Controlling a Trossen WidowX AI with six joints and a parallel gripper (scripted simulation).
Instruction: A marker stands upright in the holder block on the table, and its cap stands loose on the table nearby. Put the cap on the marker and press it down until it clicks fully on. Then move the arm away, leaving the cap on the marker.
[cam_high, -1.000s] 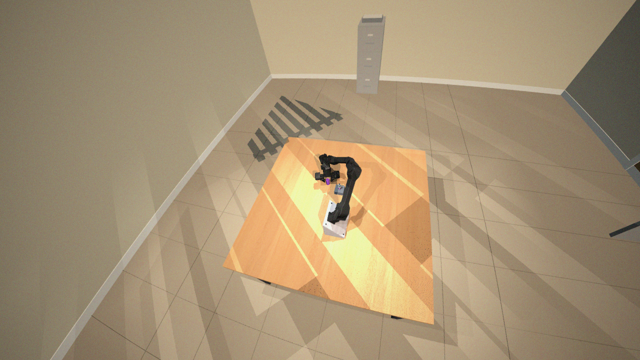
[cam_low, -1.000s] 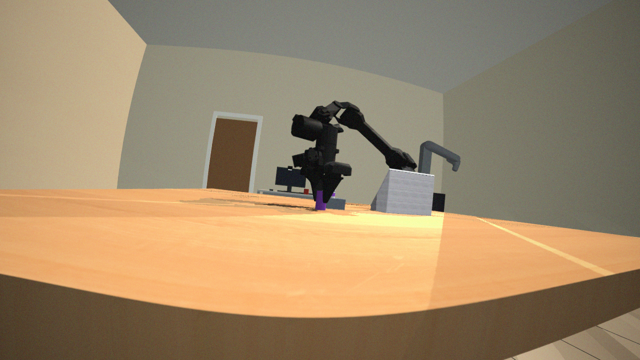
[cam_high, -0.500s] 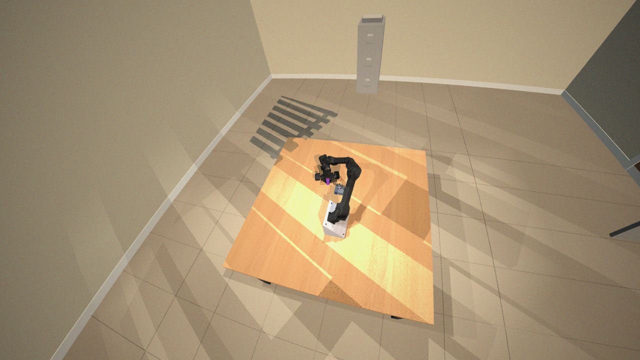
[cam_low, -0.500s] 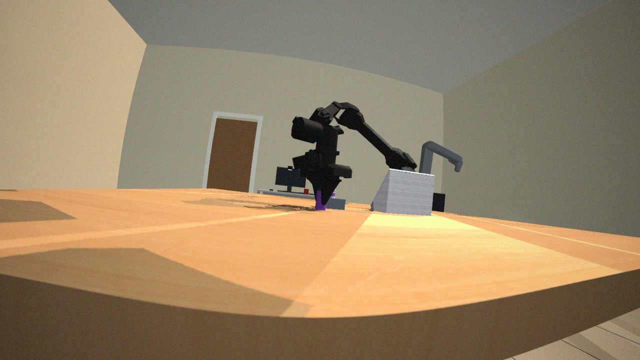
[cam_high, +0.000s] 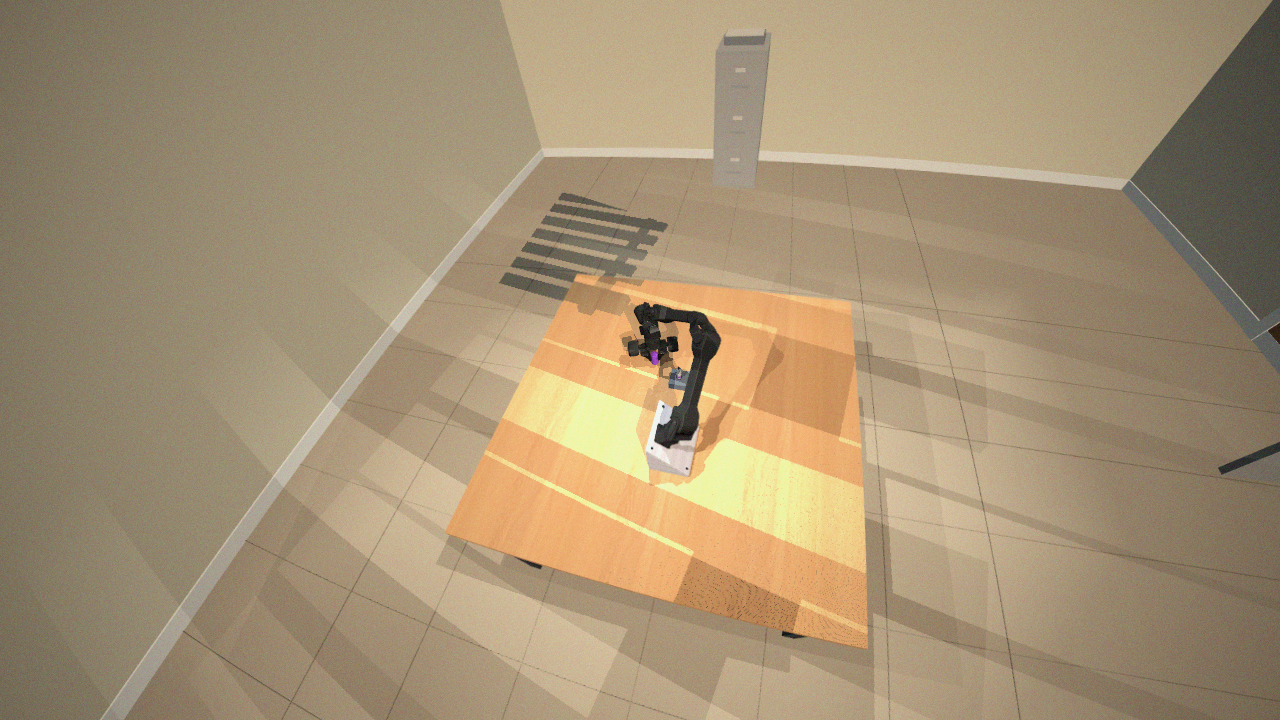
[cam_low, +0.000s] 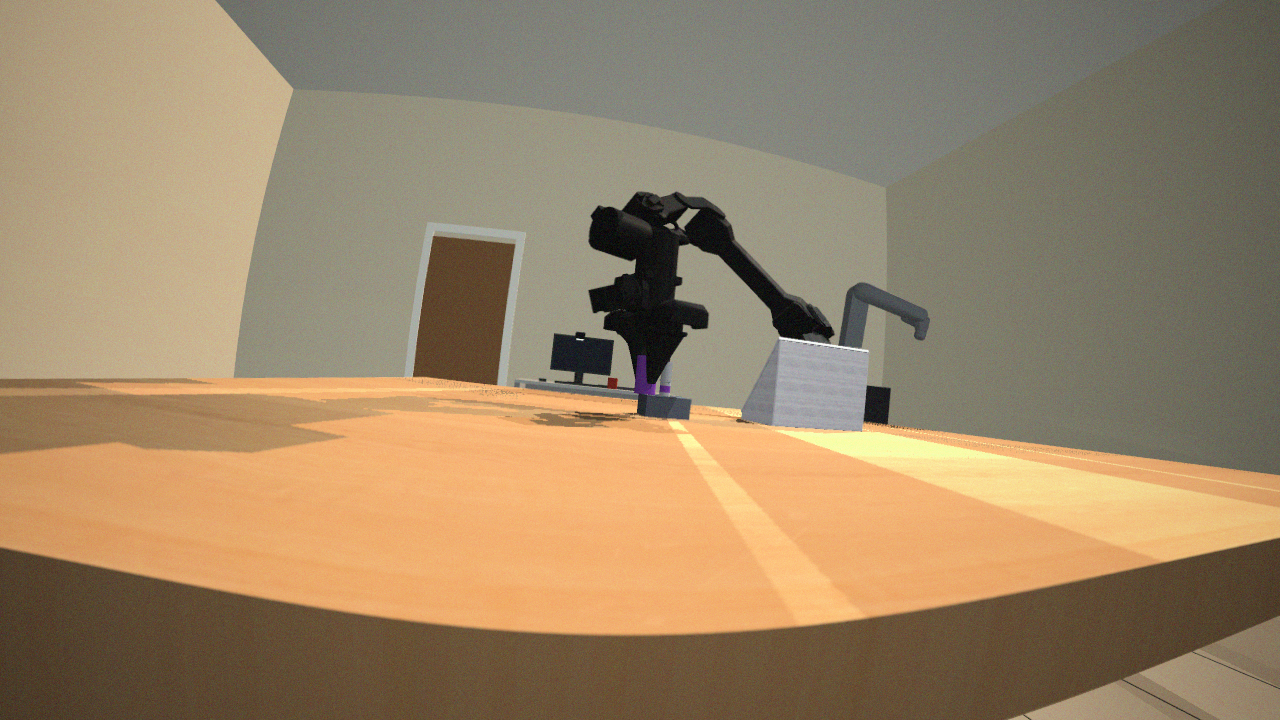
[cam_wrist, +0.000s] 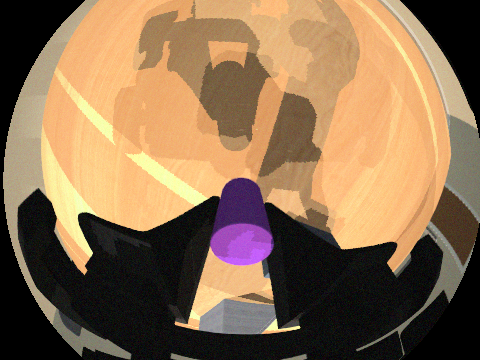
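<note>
My gripper tip is 6 cm past the grey holder block, 10 cm to the left of it and 3 cm above it. Also, from my gripper tip: purple cap 1 cm above.
</note>
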